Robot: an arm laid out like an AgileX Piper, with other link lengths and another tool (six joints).
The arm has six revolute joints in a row. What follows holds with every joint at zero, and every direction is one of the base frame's.
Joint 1 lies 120.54 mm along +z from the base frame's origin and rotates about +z.
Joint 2 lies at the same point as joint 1 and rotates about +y.
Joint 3 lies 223.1 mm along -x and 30.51 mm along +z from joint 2 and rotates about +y.
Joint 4 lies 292.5 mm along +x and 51.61 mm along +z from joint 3 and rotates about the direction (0.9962, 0, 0.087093).
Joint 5 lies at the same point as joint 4 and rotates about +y.
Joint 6 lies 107.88 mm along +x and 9.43 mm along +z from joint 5 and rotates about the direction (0.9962, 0, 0.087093).
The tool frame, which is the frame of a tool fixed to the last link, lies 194.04 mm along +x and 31 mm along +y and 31.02 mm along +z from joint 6; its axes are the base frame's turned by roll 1.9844, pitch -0.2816 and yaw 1.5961 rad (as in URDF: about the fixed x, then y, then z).
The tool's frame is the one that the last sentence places.
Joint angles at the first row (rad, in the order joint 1, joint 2, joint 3, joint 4, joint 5, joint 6):
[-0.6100, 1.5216, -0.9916, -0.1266, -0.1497, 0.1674]
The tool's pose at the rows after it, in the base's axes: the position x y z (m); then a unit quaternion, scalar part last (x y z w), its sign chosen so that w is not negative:
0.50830 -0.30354 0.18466 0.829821 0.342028 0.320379 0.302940
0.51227 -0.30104 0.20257 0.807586 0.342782 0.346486 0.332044
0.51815 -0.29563 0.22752 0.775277 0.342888 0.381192 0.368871
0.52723 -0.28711 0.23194 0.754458 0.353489 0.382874 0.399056
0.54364 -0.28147 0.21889 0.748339 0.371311 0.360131 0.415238
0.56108 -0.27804 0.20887 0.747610 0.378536 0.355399 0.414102
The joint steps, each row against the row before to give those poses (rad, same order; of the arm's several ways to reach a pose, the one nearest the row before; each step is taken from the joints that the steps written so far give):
[0.0000, -0.0068, 0.0639, -0.0021, -0.1652, 0.0014]
[0.0000, 0.0178, 0.0147, 0.0000, -0.1222, 0.0000]
[0.0063, 0.0372, 0.0015, 0.0064, -0.1575, -0.0037]
[0.0278, 0.0513, -0.0083, 0.0419, -0.1032, -0.0808]
[0.0351, 0.0719, -0.0413, 0.0461, -0.0304, -0.1059]
[0.0277, 0.0698, -0.0592, 0.0276, -0.0024, -0.0355]

